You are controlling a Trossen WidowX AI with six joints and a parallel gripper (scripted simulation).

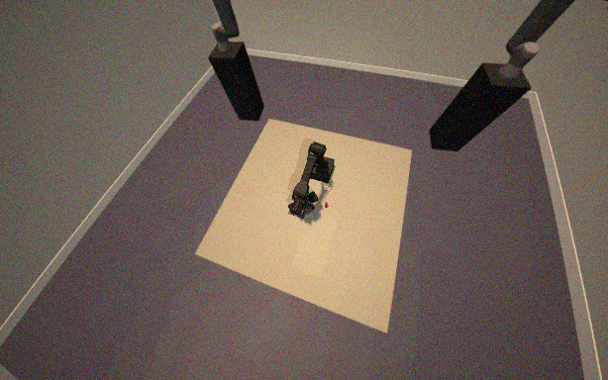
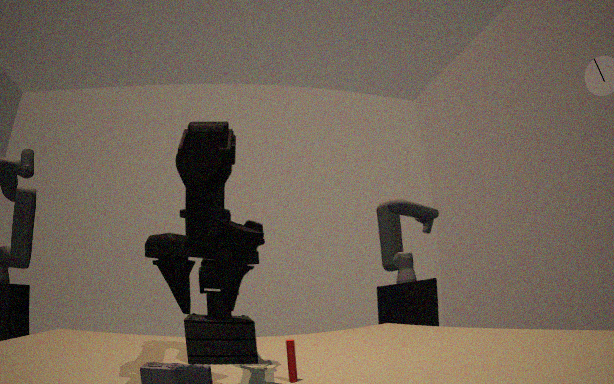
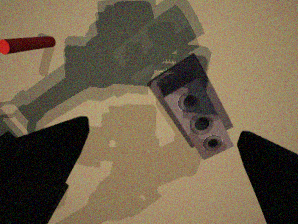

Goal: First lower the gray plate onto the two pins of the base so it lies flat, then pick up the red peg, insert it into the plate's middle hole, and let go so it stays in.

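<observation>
Right now my gripper tip is 70 mm past the red peg, 140 mm to the right of it and 100 mm above it. From my gripper tip the other things lie so: gray plate: 60 mm to the right, 90 mm below; then base: 60 mm to the right, 130 mm below.
</observation>
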